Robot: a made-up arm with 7 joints.
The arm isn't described. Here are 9 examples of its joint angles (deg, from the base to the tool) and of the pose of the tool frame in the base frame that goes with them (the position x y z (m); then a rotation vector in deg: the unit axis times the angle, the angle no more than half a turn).
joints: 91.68 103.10 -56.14 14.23 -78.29 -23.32 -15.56
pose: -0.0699 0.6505 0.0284 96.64 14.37 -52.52
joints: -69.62 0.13 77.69 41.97 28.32 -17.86 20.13
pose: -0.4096 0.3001 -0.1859 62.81 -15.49 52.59
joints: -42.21 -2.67 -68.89 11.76 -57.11 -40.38 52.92
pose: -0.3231 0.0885 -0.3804 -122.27 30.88 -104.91
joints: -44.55 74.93 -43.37 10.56 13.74 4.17 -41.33
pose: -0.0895 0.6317 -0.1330 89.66 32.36 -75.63
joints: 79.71 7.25 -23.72 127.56 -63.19 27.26 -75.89
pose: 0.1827 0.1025 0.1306 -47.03 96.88 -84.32
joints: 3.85 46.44 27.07 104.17 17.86 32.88 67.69
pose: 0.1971 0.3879 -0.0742 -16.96 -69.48 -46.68
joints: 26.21 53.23 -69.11 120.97 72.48 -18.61 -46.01
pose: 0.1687 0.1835 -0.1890 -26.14 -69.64 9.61
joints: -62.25 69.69 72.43 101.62 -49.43 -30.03 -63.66
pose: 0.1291 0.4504 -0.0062 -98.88 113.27 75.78
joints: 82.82 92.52 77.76 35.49 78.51 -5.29 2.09
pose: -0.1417 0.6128 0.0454 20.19 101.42 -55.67
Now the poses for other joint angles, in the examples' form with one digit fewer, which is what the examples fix.
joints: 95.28 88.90 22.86 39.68 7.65 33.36 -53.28
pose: -0.058 0.610 0.126 74.6 -57.0 136.0
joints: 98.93 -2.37 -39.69 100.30 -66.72 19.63 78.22
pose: 0.209 0.005 0.203 83.5 -93.3 -98.1
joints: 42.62 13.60 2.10 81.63 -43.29 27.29 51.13
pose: 0.368 0.236 -0.076 20.8 -69.5 -44.9
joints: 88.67 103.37 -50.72 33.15 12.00 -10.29 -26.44
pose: -0.015 0.633 0.077 122.9 -62.5 28.4
